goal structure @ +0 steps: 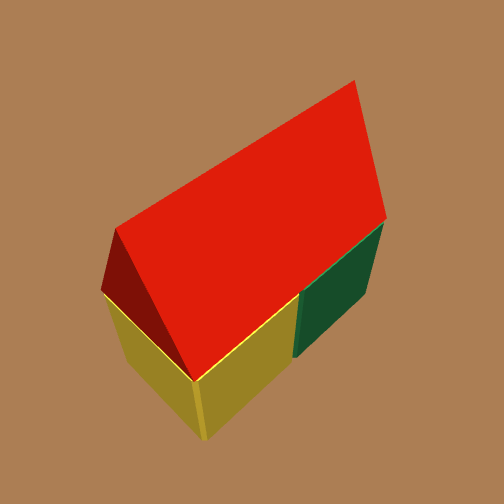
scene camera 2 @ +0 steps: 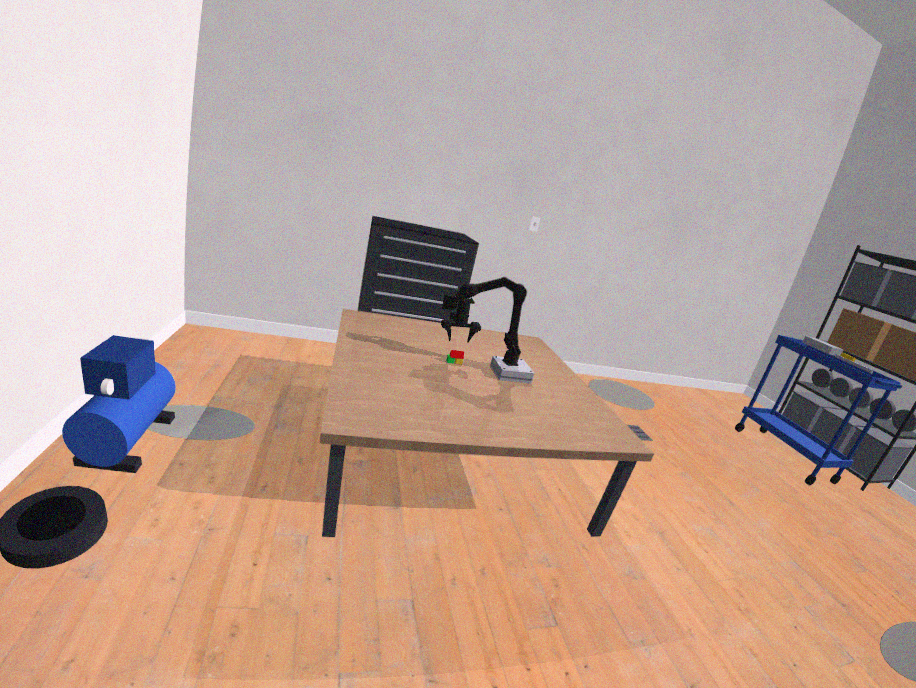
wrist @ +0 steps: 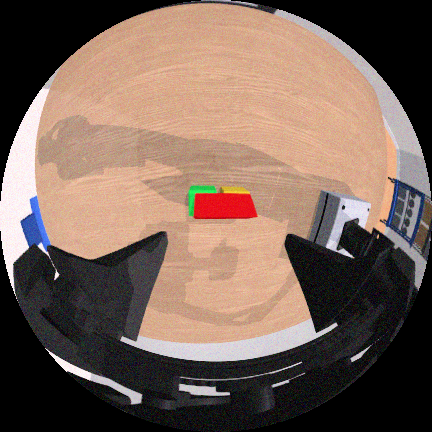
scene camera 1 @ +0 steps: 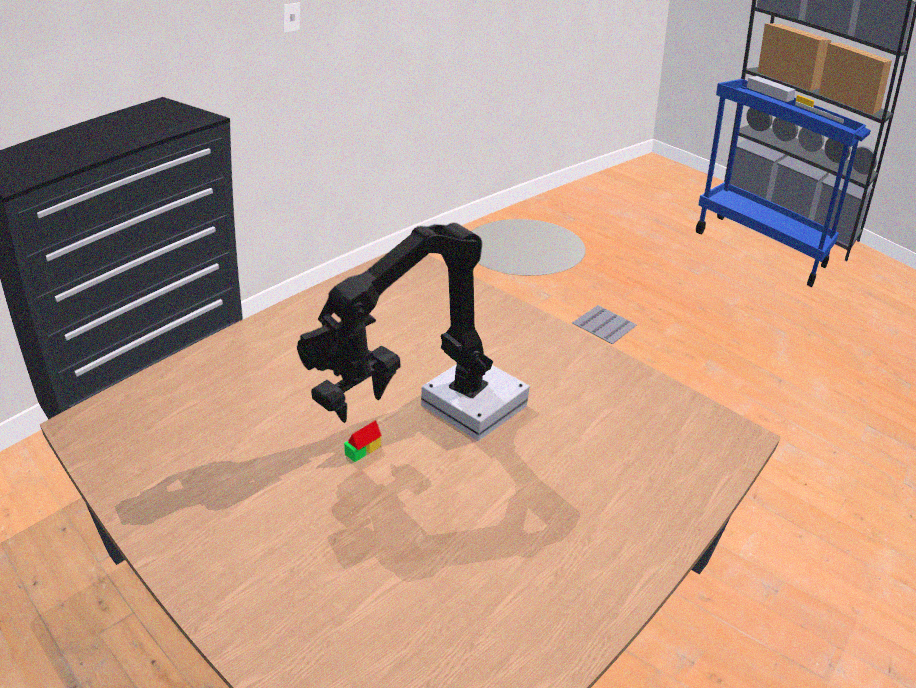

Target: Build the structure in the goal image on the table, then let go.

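Seen in the pictures: gripper, fingertip midpoint: (scene camera 2: 458, 341) (wrist: 228, 239) (scene camera 1: 360, 410); arm's base, origin of the base link: (scene camera 2: 510, 362) (wrist: 347, 233) (scene camera 1: 468, 385).
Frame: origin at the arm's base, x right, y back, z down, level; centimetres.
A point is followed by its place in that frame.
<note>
A green block (scene camera 1: 356, 451) @[x 7.1, y -29.6, z 2.7 cm] (scene camera 2: 450, 359) @[x 7.0, y -29.1, z 3.5 cm] (wrist: 202, 189) @[x 10.2, y -28.1, z 2.5 cm] and a yellow block (scene camera 1: 375, 443) @[x 6.3, y -24.5, z 3.6 cm] (scene camera 2: 459, 362) @[x 6.3, y -24.3, z 4.5 cm] (wrist: 235, 190) @[x 9.6, y -24.1, z 2.7 cm] stand side by side on the wooden table (scene camera 1: 244, 592) @[x 0.2, y -70.9, z 5.6 cm] (scene camera 2: 414, 422) @[x -46.2, y -59.7, z 5.5 cm] (wrist: 215, 65) @[x 29.9, y -24.2, z 5.5 cm]. A red block (scene camera 1: 365, 435) @[x 7.2, y -26.5, z 0.5 cm] (scene camera 2: 456, 354) @[x 7.1, y -26.6, z 0.7 cm] (wrist: 225, 206) @[x 8.6, y -25.8, z 0.2 cm], roof-shaped in the first scene view, lies across the top of both. Its red face hides much of the two lower blocks in the wrist view. My gripper (scene camera 1: 362, 408) @[x 8.3, y -26.5, z -5.6 cm] (scene camera 2: 459, 340) @[x 8.3, y -26.5, z -5.6 cm] (wrist: 228, 239) @[x 8.3, y -26.5, z -5.6 cm] is open and empty. Its fingers are spread wide above the three blocks, apart from them.
The arm's pale square base (scene camera 1: 505, 392) @[x -7.7, y 2.9, z -0.1 cm] (scene camera 2: 512, 373) @[x -9.5, y -3.0, z 1.3 cm] (wrist: 327, 215) @[x 4.1, y -7.0, z 2.2 cm] stands on the table, to the right of the blocks. A dark drawer cabinet (scene camera 1: 140, 259) (scene camera 2: 418, 270) stands behind the table. A blue cart (scene camera 1: 770, 222) (scene camera 2: 799, 442) stands on the floor at the right.
</note>
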